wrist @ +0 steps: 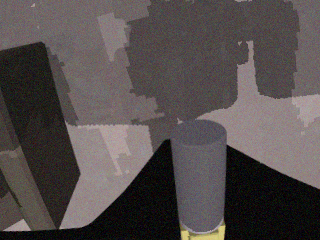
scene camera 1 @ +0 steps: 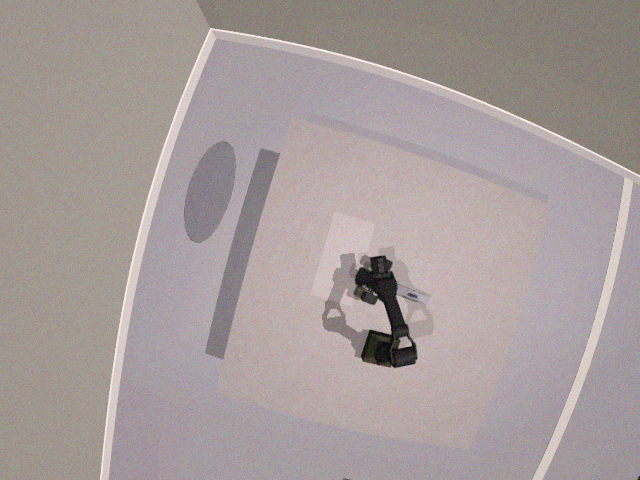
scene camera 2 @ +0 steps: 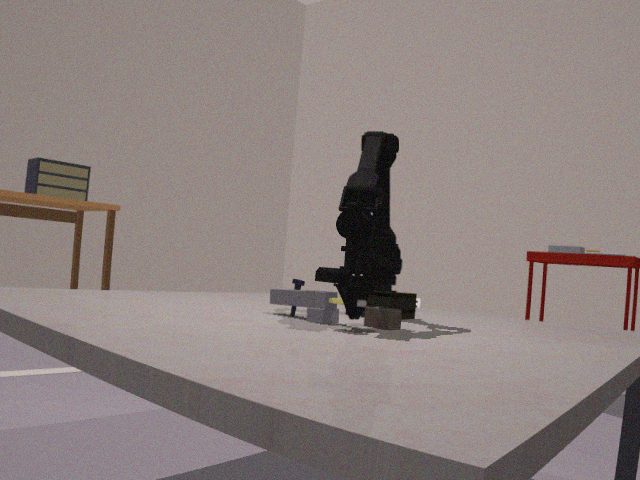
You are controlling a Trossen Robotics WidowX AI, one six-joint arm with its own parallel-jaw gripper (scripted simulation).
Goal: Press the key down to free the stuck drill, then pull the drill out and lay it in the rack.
Scene:
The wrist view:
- my gripper: 186,147
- dark olive-grey block: 46,171
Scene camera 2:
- my gripper: 353,319
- dark olive-grey block: 384,318
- grey fixture block: 319,310

